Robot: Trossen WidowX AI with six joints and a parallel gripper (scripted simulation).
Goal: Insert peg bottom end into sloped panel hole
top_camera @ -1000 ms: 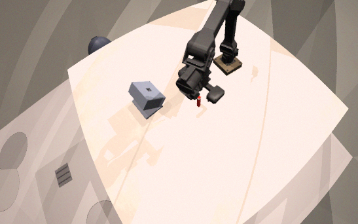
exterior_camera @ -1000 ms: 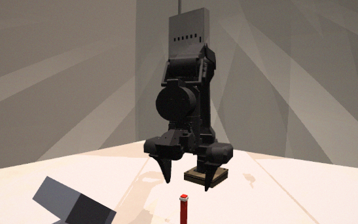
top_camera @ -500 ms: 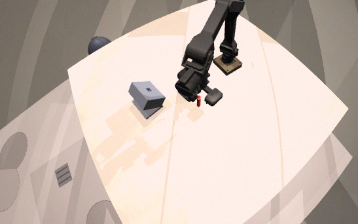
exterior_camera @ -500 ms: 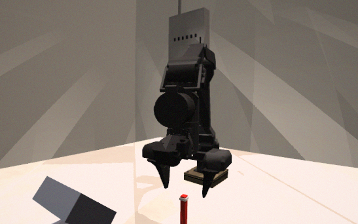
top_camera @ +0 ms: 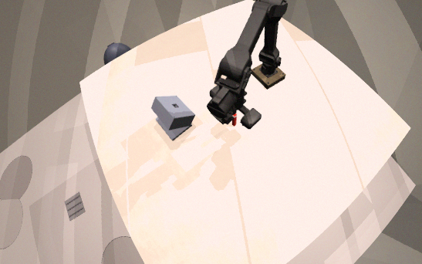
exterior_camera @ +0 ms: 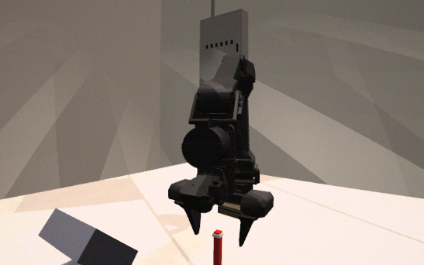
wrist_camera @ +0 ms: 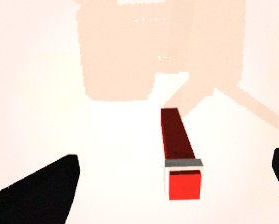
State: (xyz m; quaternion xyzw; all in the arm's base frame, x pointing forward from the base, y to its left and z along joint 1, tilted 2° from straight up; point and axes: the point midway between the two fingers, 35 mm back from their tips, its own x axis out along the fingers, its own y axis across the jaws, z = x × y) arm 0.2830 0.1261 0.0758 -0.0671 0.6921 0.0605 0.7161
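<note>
Right now the red square peg is 1 cm below my gripper tip. The rest, counted from my gripper tip: grey sloped panel: 18 cm ahead, 15 cm to the right.
</note>
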